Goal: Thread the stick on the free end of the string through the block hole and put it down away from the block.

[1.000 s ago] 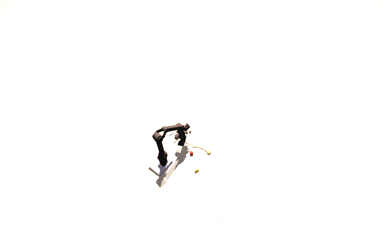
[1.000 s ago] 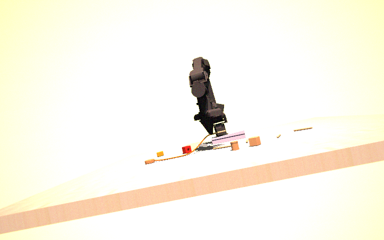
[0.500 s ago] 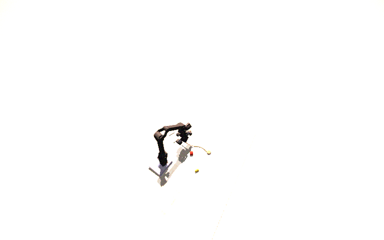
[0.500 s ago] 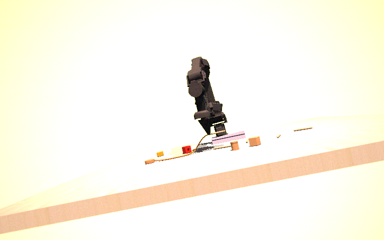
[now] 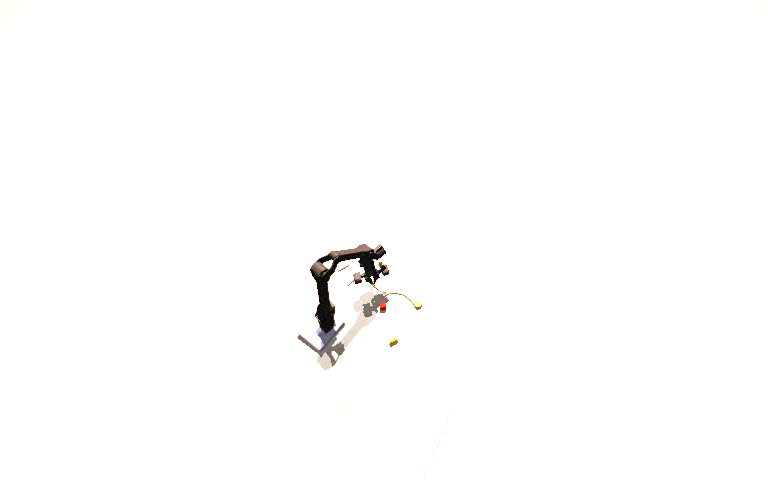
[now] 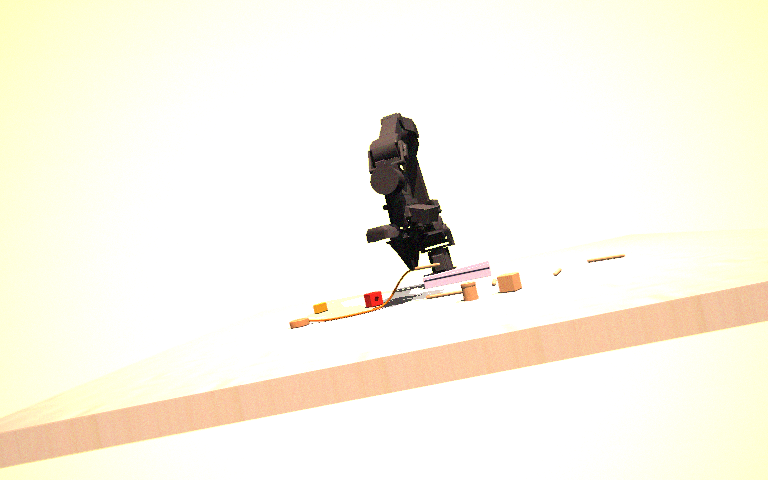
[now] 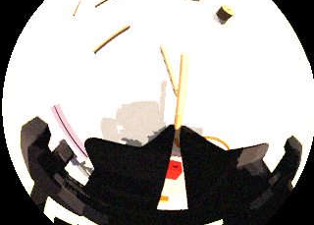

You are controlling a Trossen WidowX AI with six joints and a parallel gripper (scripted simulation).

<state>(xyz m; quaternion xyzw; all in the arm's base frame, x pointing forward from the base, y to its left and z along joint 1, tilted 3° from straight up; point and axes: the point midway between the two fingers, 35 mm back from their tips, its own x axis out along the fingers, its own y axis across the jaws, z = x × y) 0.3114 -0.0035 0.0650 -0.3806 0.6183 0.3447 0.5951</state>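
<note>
My gripper tip is now 1 cm to the right of the thin wooden stick and 1 cm short of it. Round my gripper tip: short wooden cylinder: 16 cm ahead, 13 cm to the left, 5 cm below; red block: 12 cm to the right, 5 cm below, 5 cm behind; tan wooden block: 19 cm to the left, 14 cm ahead, 5 cm below.
</note>
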